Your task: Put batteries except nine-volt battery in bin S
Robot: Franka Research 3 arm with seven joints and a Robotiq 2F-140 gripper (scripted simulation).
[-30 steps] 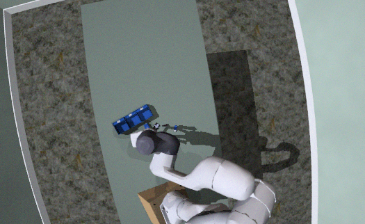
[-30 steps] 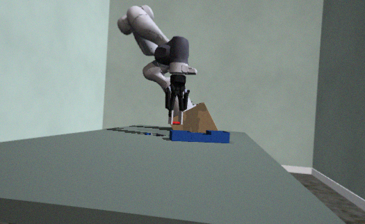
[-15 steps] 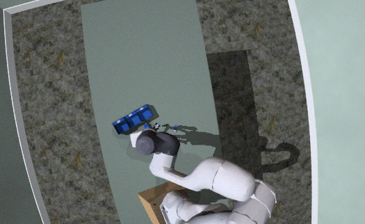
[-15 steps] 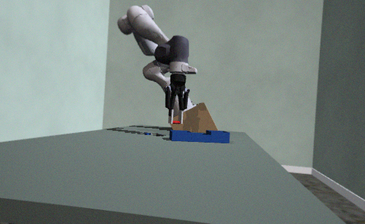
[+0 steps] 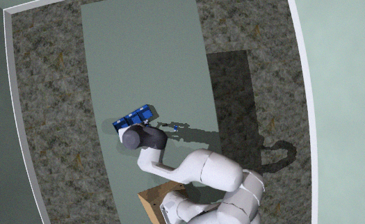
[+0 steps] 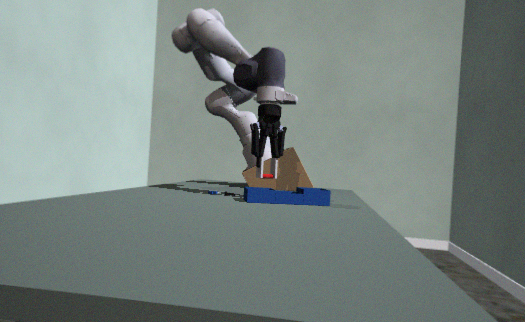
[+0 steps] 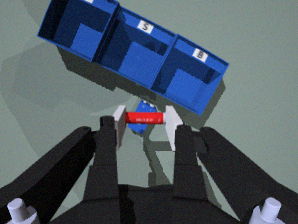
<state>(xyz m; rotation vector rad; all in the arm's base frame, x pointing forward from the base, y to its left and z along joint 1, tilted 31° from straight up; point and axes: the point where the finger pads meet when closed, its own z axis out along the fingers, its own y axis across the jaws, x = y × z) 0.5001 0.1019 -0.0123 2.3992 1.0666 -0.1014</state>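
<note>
Now: hand 5 cm short of the blue bin, 7 cm to the right of it and 8 cm above it. Also, from my hand: blue nine-volt battery 1 cm behind, 9 cm below; red cylindrical battery 3 cm below; green item 8 cm behind, 9 cm below.
</note>
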